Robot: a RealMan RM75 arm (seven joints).
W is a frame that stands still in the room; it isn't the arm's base.
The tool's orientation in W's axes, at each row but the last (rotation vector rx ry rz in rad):
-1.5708 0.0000 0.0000
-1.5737 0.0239 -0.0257
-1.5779 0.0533 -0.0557
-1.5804 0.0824 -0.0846
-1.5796 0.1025 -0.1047
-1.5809 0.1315 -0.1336
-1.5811 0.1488 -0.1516
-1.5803 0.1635 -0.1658
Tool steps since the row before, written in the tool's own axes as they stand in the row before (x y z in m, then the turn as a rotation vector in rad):
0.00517 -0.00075 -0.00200 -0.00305 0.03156 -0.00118
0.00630 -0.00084 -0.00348 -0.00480 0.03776 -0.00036
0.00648 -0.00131 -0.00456 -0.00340 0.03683 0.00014
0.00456 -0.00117 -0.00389 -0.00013 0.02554 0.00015
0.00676 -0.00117 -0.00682 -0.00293 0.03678 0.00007
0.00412 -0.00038 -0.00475 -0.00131 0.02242 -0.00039
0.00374 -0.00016 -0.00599 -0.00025 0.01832 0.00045
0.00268 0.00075 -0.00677 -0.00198 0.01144 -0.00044
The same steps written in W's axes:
0.00517 -0.00200 0.00075 -0.00305 -0.00118 -0.03156
0.00619 -0.00367 0.00086 -0.00477 -0.00032 -0.03776
0.00615 -0.00499 0.00136 -0.00334 0.00009 -0.03684
0.00412 -0.00434 0.00122 -0.00009 -0.00012 -0.02554
0.00580 -0.00764 0.00126 -0.00287 0.00004 -0.03678
0.00327 -0.00537 0.00046 -0.00135 -0.00048 -0.02242
0.00254 -0.00659 0.00026 -0.00015 0.00020 -0.01833
0.00122 -0.00719 -0.00064 -0.00203 -0.00020 -0.01144

